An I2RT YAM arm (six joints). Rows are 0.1 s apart.
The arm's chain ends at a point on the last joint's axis. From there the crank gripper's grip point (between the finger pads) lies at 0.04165 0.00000 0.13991 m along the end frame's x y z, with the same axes.
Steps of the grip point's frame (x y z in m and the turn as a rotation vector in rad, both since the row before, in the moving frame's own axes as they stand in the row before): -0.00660 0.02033 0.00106 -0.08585 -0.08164 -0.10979; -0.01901 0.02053 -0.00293 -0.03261 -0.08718 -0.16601; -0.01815 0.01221 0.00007 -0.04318 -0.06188 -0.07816; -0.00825 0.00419 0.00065 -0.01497 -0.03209 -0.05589; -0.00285 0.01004 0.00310 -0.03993 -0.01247 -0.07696; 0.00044 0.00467 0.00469 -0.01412 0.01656 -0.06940; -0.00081 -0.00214 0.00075 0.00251 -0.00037 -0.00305
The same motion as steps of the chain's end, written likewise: 0.00450 0.01215 -0.00154 -0.08585 -0.08164 -0.10979; -0.00653 0.02180 -0.00605 -0.03261 -0.08718 -0.16601; -0.00954 0.00904 -0.00217 -0.04318 -0.06188 -0.07816; -0.00374 0.00429 -0.00062 -0.01497 -0.03209 -0.05589; -0.00120 0.00758 0.00264 -0.03993 -0.01247 -0.07696; -0.00184 0.00567 0.00539 -0.01412 0.01656 -0.06940; -0.00076 -0.00166 0.00074 0.00251 -0.00037 -0.00305
